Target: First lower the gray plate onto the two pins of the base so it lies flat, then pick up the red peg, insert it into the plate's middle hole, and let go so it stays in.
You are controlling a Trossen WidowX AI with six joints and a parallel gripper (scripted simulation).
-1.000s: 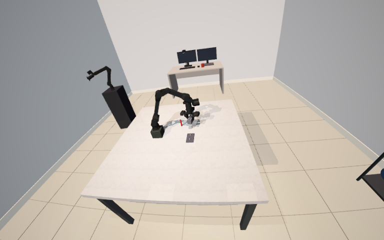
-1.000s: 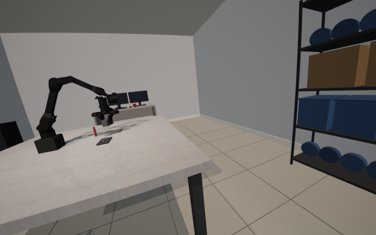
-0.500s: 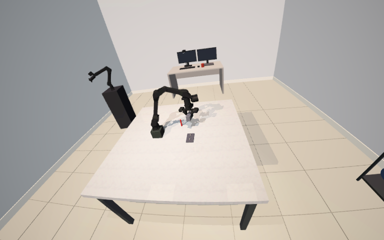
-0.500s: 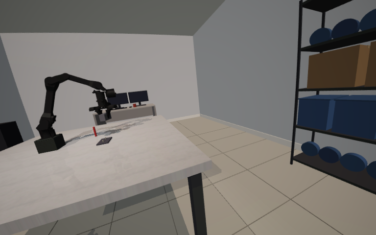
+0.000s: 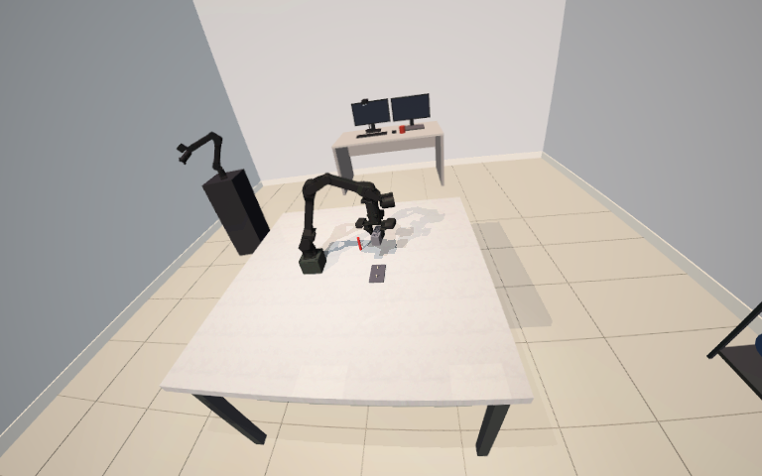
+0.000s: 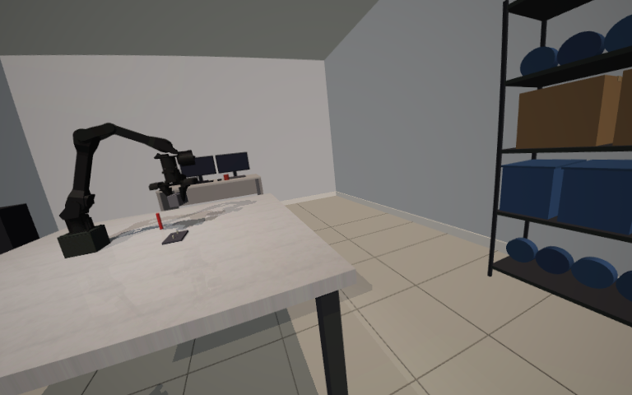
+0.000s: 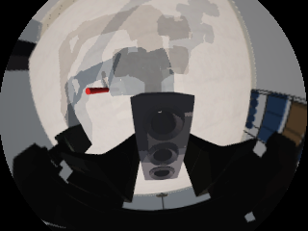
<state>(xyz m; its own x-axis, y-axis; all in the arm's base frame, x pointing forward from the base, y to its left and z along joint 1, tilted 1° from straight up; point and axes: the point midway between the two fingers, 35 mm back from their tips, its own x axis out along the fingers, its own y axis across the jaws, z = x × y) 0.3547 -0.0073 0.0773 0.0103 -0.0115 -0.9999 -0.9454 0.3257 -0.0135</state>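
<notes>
Right now the red peg is 110 mm behind my gripper tip, 100 mm to the left of it and 90 mm below it. Also, from my gripper tip: gray plate (30 mm above).
</notes>
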